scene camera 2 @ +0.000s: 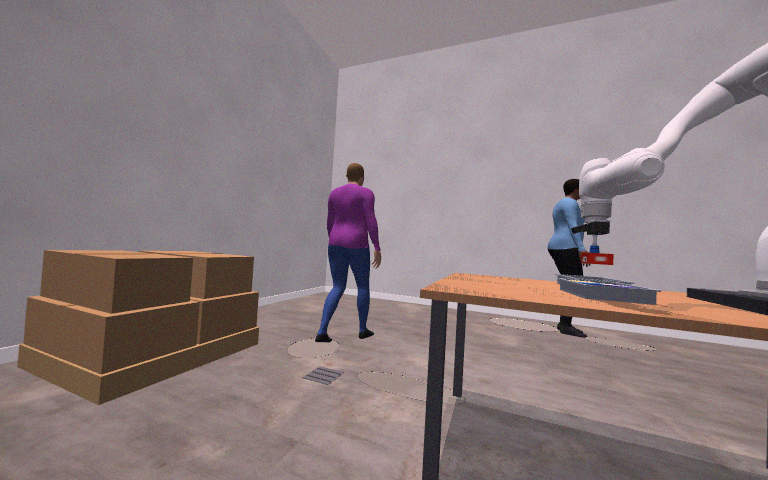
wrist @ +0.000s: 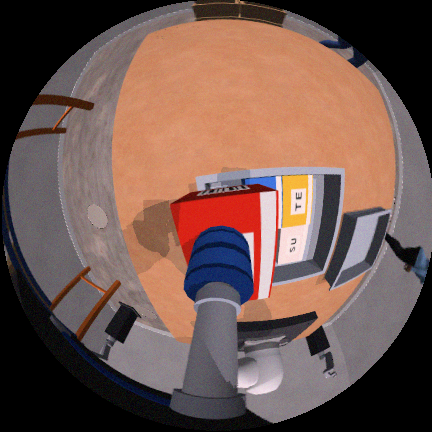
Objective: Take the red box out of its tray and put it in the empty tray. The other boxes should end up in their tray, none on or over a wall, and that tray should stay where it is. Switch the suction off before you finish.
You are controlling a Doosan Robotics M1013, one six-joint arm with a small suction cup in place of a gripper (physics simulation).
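Seen in the pictures: hand, tool point: (scene camera 2: 594, 256) (wrist: 221, 240); arm's base, link origin: (wrist: 260, 341).
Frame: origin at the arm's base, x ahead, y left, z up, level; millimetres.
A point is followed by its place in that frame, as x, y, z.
The red box (scene camera 2: 599, 258) {623, 217, 101} (wrist: 215, 215) {653, 200, 119} hangs from my suction cup (scene camera 2: 594, 249) (wrist: 219, 265), above the tray of boxes (scene camera 2: 608, 290) {594, 218, -8} (wrist: 334, 220) {609, -9, 2} and clear of its walls. In the wrist view the red box hides the left part of that tray. A yellow box (wrist: 295, 201) {639, 92, 7} marked TE, a white box (wrist: 291, 246) {558, 76, 2} marked SU and part of a blue box (wrist: 261, 182) {662, 148, 7} show inside the tray. The empty tray (wrist: 340, 256) {506, -106, -14} stands to the right of it in the wrist view, its grey floor bare.
The robot's dark base plate (scene camera 2: 730, 298) {176, 29, -14} (wrist: 280, 325) {175, -36, -10} is on the table (scene camera 2: 498, 289) {947, 212, -43} (wrist: 240, 100) {807, 173, -44}. One person (scene camera 2: 351, 217) stands on the floor beyond the table; another (scene camera 2: 565, 223) is behind the arm. Stacked cartons (scene camera 2: 148, 283) stand at the left.
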